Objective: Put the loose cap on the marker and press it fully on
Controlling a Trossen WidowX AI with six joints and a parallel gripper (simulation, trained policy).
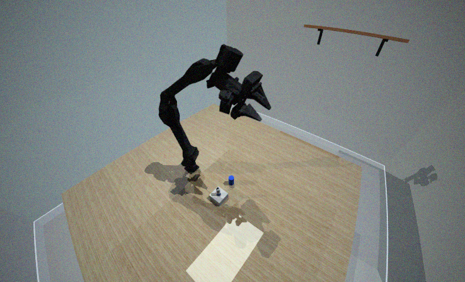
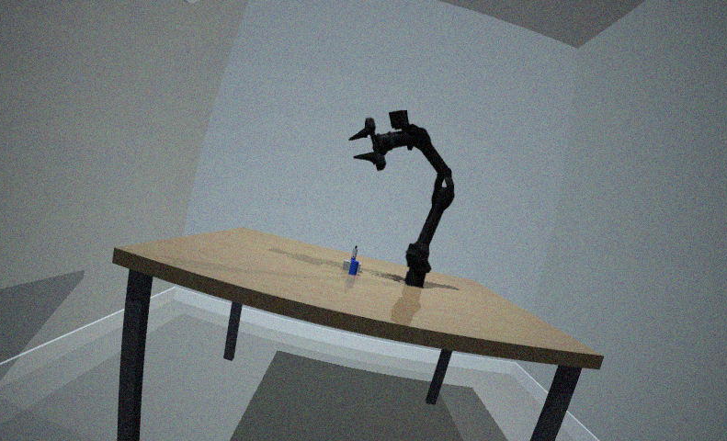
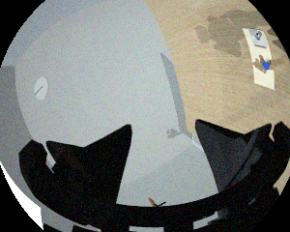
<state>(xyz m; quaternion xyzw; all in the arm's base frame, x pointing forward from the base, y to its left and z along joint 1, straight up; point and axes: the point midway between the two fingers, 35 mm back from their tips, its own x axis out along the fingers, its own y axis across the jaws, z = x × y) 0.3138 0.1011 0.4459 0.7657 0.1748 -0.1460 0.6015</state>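
Right now the blue cap is 100 mm behind my gripper tip, 40 mm to the right of it and 410 mm below it. Also, from my gripper tip: marker (100 mm behind, 140 mm to the right, 360 mm below); then holder block (100 mm behind, 140 mm to the right, 410 mm below).
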